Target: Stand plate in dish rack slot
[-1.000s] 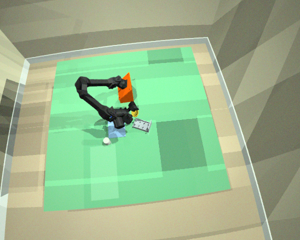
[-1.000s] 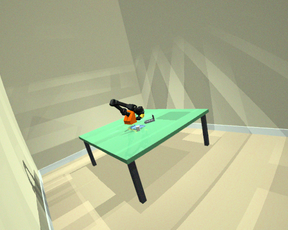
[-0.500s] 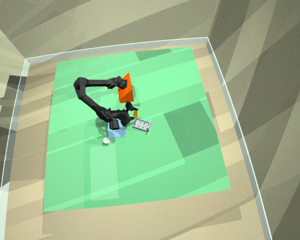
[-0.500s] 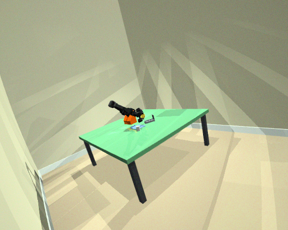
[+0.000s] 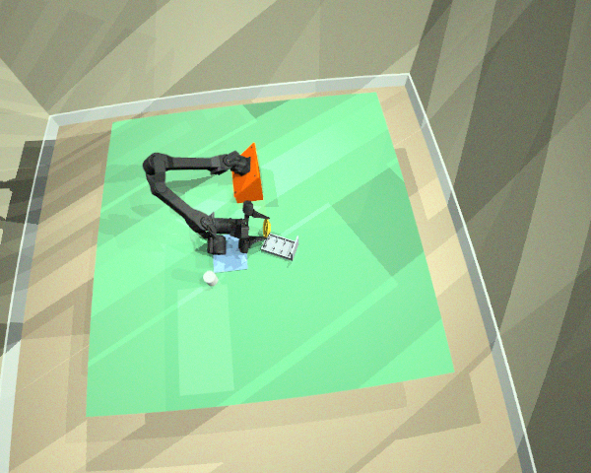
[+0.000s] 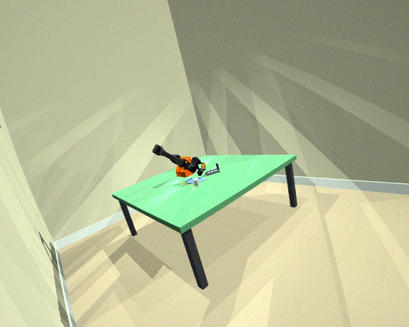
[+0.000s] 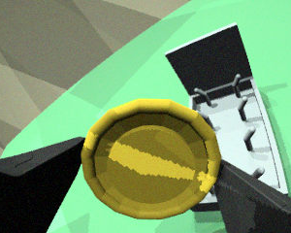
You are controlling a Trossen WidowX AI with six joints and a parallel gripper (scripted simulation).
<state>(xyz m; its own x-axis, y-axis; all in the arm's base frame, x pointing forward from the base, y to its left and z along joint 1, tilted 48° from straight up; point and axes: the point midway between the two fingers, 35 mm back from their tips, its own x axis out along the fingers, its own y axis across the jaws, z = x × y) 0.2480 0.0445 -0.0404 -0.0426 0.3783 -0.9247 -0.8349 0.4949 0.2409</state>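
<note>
Now: the grey dish rack 50 mm ahead of my gripper tip, 40 mm to the left of it and 50 mm below it. The rest, counted from my gripper tip: yellow plate (10 mm to the right); white cup (180 mm ahead, 210 mm to the right, 50 mm below); light blue mat (70 mm ahead, 150 mm to the right, 70 mm below).
</note>
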